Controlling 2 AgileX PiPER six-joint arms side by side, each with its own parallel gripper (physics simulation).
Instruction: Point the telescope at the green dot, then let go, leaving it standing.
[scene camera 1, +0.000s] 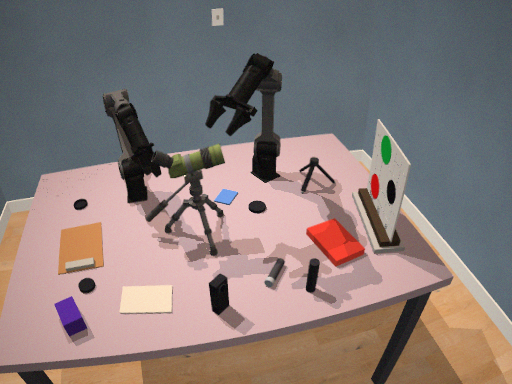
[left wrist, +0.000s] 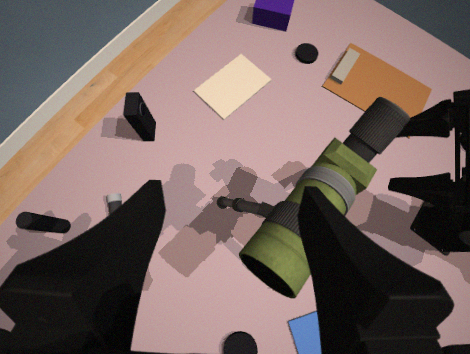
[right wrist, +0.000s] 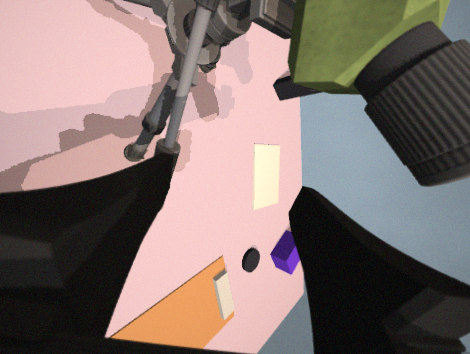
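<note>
A green telescope (scene camera 1: 215, 156) (left wrist: 323, 200) (right wrist: 325, 45) stands upright on a grey tripod (scene camera 1: 203, 222) (left wrist: 255, 207) (right wrist: 160, 110); its front faces right in the scene view. The green dot (scene camera 1: 386, 150) is at the top of a white board (scene camera 1: 403, 172) at the right. My right gripper (scene camera 1: 155, 168) (left wrist: 386, 159) (right wrist: 236, 186) is open beside the dark eyepiece (scene camera 1: 162, 160) (left wrist: 380, 125) (right wrist: 420, 105), with nothing between its fingers. In the right wrist view, one fingertip covers part of the tripod handle (right wrist: 187, 75); contact cannot be told. My left gripper (scene camera 1: 219, 129) (left wrist: 232, 198) is open and high above the table.
A small black tripod (scene camera 1: 314, 167) and a red tray (scene camera 1: 335, 242) stand toward the board. A black box (scene camera 1: 219, 294), a black cylinder (scene camera 1: 312, 275), a cream card (scene camera 1: 146, 299), an orange sheet (scene camera 1: 82, 242) and a purple block (scene camera 1: 71, 316) lie around. A blue square (scene camera 1: 226, 196) lies behind the tripod.
</note>
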